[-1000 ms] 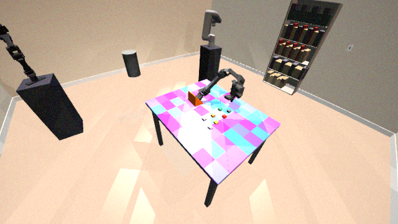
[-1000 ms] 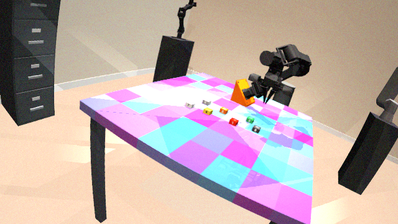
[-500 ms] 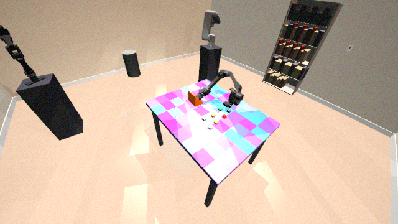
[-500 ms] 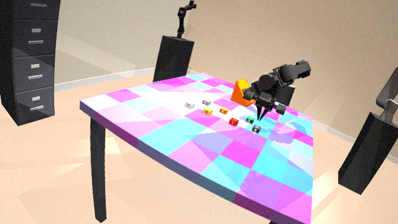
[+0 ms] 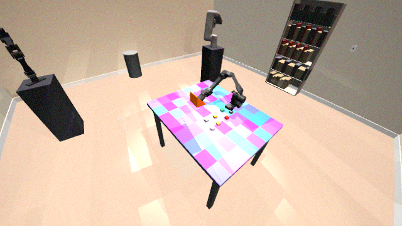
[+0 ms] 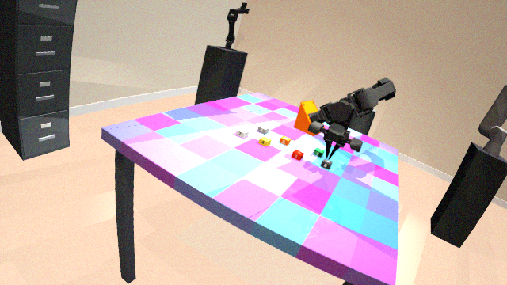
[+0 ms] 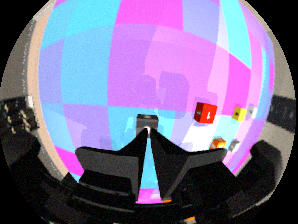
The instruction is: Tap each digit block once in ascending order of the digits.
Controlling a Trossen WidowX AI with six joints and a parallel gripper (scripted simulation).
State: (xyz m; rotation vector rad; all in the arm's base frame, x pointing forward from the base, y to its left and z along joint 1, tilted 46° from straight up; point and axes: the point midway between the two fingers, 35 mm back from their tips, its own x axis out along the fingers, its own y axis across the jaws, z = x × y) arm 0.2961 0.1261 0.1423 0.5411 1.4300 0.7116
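My gripper tip is 20 mm above the dark grey block. Also, from my gripper tip: green block 70 mm behind, 60 mm to the right, 20 mm below; then red block 100 mm to the right, 40 mm ahead, 20 mm below; then orange block 180 mm to the right, 30 mm behind, 20 mm below.
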